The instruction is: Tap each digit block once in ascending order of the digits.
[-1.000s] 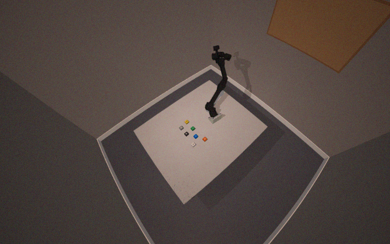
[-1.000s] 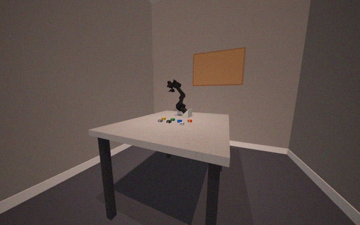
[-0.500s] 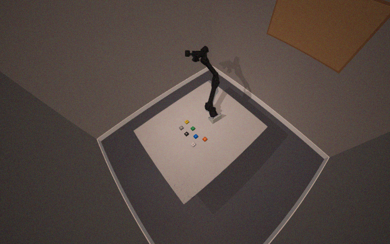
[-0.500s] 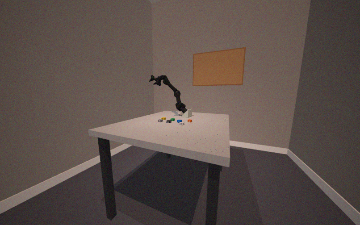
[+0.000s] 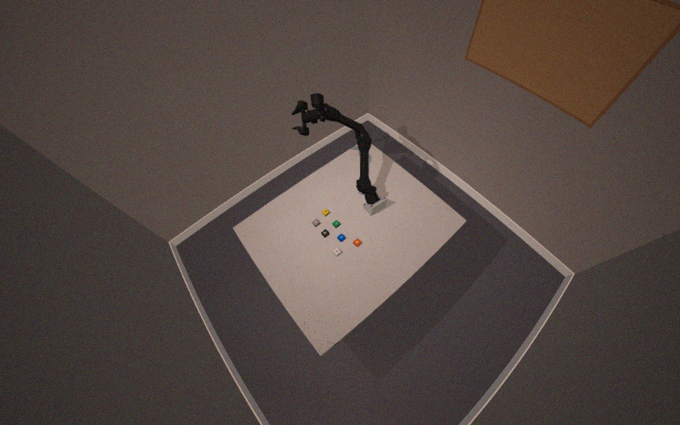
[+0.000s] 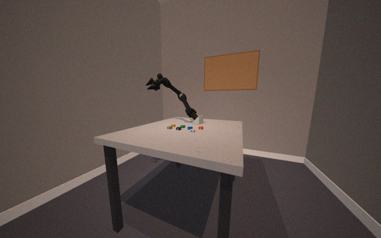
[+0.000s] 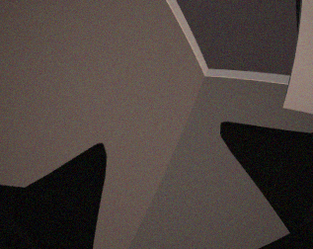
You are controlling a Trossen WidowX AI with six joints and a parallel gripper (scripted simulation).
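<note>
My gripper tip is now 16 cm short of the grey block, 44 cm to the right of it and 37 cm above it. Round my gripper tip: yellow block (8 cm ahead, 41 cm to the left, 37 cm below); then green block (7 cm ahead, 51 cm to the left, 37 cm below); then black block (15 cm ahead, 52 cm to the left, 37 cm below).
</note>
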